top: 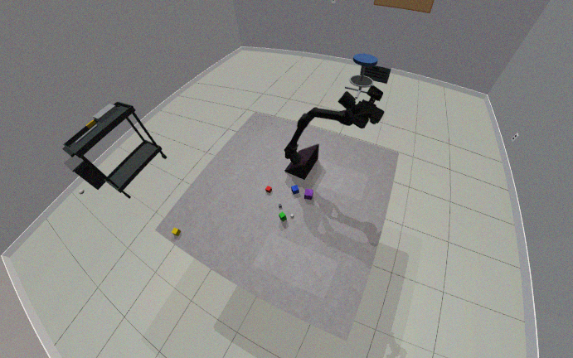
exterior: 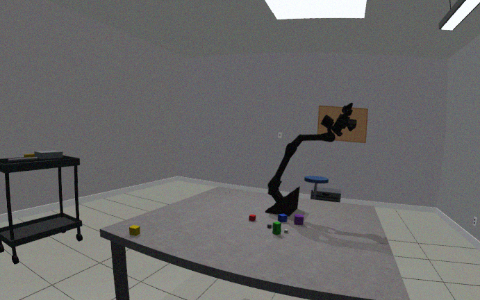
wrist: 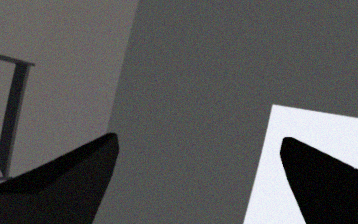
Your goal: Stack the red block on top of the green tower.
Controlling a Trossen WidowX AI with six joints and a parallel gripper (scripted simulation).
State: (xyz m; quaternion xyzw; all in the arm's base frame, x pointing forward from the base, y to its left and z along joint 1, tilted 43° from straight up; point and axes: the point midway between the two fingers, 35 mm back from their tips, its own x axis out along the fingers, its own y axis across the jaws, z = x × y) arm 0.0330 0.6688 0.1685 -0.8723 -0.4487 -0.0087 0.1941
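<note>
My gripper tip is now 66 cm above the red block, 47 cm to the left of it and 21 cm short of it. From my gripper tip the other things lie so: yellow block 82 cm to the right, 76 cm ahead, 66 cm below; then purple block 65 cm below, 22 cm to the right, 12 cm ahead; then blue block 66 cm below, 32 cm to the right, 13 cm ahead.
</note>
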